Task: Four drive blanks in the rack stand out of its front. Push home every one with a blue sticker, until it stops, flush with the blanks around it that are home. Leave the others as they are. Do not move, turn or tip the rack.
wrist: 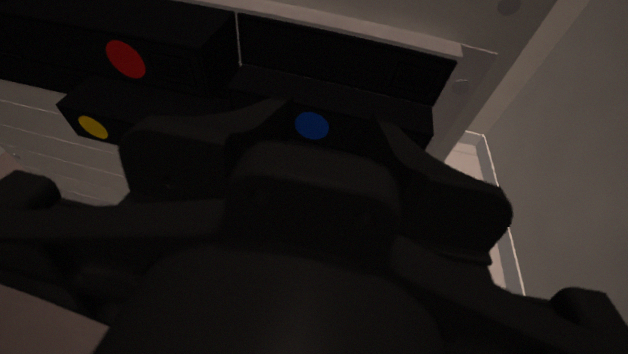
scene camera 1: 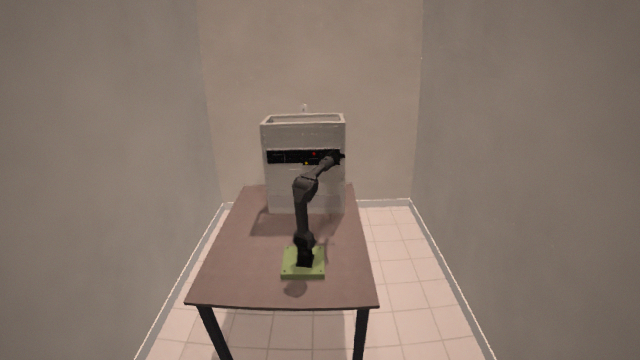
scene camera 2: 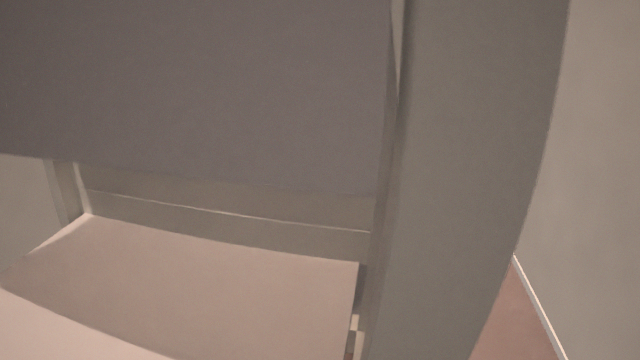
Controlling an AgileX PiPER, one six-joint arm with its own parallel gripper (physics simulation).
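Observation:
My gripper [wrist: 328, 125], visible. Pale rack [scene camera 2: 219, 179], visible too.

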